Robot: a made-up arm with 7 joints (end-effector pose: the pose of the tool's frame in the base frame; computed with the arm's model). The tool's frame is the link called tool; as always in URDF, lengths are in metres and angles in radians.
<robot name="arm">
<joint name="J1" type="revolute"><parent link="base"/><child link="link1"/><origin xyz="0 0 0.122" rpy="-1.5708 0 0"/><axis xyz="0 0 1"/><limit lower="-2.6" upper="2.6"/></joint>
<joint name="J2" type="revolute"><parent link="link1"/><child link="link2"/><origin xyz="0.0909 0.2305 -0.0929" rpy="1.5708 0 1.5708"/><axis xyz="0 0 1"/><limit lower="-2.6" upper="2.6"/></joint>
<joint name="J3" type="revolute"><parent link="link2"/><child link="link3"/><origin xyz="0.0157 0.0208 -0.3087" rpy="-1.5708 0 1.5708"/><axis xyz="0 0 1"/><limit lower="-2.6" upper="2.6"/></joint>
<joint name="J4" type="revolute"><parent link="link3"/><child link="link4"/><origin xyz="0.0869 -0.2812 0.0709" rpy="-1.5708 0 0"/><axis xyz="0 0 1"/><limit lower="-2.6" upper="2.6"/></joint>
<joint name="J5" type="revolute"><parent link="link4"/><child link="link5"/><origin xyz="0.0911 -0.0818 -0.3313" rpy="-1.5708 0 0"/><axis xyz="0 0 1"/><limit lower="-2.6" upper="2.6"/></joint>
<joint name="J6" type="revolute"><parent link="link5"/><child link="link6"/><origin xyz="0.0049 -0.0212 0.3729" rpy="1.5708 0 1.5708"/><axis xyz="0 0 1"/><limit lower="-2.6" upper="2.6"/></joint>
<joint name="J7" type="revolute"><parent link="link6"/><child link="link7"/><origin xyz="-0.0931 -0.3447 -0.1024" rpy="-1.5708 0 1.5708"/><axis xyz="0 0 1"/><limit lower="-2.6" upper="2.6"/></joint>
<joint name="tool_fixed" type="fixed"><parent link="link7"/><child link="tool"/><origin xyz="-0.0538 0.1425 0.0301" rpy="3.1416 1.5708 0"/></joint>
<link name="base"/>
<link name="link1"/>
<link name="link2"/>
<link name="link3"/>
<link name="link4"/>
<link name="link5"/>
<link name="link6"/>
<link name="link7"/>
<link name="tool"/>
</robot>
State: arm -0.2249 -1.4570 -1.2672 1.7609 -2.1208 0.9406 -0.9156
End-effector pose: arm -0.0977 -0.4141 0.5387 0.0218 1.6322 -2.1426
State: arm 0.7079 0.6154 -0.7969 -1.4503 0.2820 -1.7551 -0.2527
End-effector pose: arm 0.1664 0.1522 -0.1788 -0.2115 -0.9280 -2.2260
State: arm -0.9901 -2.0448 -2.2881 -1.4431 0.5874 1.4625 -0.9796
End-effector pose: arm -0.6138 0.0319 -0.0854 0.7245 -1.4508 1.1662
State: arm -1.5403 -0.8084 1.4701 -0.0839 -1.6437 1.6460 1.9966
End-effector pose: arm 0.7477 0.2832 -0.6887 1.0976 -0.4365 -0.7268
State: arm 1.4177 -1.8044 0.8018 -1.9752 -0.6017 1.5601 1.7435
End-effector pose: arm -1.0441 0.1315 -0.4433 -0.9446 -1.4607 -2.5404
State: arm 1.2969 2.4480 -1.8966 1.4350 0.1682 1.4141 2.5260
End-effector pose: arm -0.8760 0.6108 0.4295 -2.1261 0.1330 -2.3030
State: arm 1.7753 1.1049 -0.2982 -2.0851 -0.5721 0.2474 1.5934
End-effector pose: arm -0.5371 -0.2079 -0.1102 0.4355 0.9359 -1.4664
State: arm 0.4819 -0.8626 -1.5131 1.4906 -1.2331 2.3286 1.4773
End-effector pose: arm -0.4773 -0.9641 0.4694 -0.8848 -2.3493 -0.1268
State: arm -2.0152 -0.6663 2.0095 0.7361 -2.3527 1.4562 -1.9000
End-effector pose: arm 0.9066 0.1222 -0.1500 -2.1965 0.1356 -1.4726
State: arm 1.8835 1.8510 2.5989 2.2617 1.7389 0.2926 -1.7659
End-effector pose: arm 0.3077 -0.1443 0.6575 1.0889 -2.4277 -0.4588
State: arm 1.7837 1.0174 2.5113 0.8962 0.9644 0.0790 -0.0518
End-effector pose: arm 0.0036 -0.1331 0.7530 1.1125 0.0350 -0.1250
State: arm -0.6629 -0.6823 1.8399 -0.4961 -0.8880 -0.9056 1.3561
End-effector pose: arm 0.2671 0.1188 -0.4682 -0.2750 -1.0336 1.7238
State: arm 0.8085 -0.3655 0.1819 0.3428 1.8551 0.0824 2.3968
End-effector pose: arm 0.0679 0.3570 -0.3689 2.2950 -1.5527 0.5332
